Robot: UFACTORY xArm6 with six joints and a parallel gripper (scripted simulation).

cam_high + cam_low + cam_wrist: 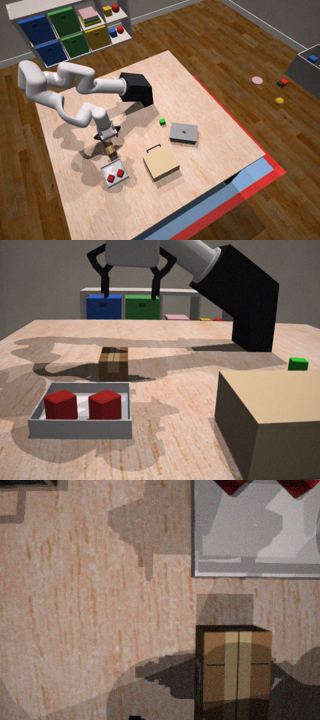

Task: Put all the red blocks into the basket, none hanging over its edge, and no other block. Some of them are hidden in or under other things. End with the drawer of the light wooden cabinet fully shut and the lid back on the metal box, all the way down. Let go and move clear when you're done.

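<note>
Now: hand 20 mm past the cardboard box, 30 mm to the left of it and 140 mm above it. Round my hand: drawer 240 mm ahead, 220 mm to the left, 140 mm below; then light wooden cabinet 250 mm ahead, 220 mm to the left, 140 mm below; then grey basket 160 mm ahead, 70 mm to the right, 170 mm below.
</note>
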